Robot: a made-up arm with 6 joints.
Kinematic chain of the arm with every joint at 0, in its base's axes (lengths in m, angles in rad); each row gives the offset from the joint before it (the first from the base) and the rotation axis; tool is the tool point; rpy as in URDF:
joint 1: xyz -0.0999 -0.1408 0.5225 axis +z
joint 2: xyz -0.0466 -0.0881 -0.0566 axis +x
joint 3: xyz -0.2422 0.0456 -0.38 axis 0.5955 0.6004 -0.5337
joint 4: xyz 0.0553 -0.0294 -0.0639 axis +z
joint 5: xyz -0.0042 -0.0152 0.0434 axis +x
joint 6: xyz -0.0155 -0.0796 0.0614 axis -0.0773 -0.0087 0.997
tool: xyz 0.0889 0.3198 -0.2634 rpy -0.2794 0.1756 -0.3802
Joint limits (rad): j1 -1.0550..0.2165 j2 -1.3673..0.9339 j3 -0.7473..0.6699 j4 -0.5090..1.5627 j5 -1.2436..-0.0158 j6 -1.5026..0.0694
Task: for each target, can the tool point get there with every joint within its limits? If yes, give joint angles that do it. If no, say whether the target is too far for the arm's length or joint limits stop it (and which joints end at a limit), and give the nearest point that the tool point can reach.
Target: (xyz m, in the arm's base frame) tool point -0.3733 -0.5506 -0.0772
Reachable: yes | joints -0.4743 -0.2594 0.4574 -0.1381 -0.9116 -1.2970
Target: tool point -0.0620 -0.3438 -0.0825
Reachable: yes | joints -0.1339 -0.1805 -0.2090 -0.3503 -0.2142 -0.7255
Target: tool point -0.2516 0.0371 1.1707
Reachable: no: joint limits stop it (at a limit: joint 1, joint 2, joint 4, joint 5, joint 6) | nearest point -0.3788 -0.2833 0.6715 | short by 0.607 m
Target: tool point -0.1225 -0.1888 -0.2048
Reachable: yes | joints -0.0573 -0.0076 0.2503 0.1874 -0.6104 -0.6893
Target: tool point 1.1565 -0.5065 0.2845
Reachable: no: too far | nearest point 0.3334 -0.0307 0.2671 | short by 0.951 m
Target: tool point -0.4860 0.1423 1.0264
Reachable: no: joint limits stop it (at a limit: joint 1, joint 2, joint 3, joint 5, joint 6) | nearest point -0.3272 0.2978 0.5794 | short by 0.499 m
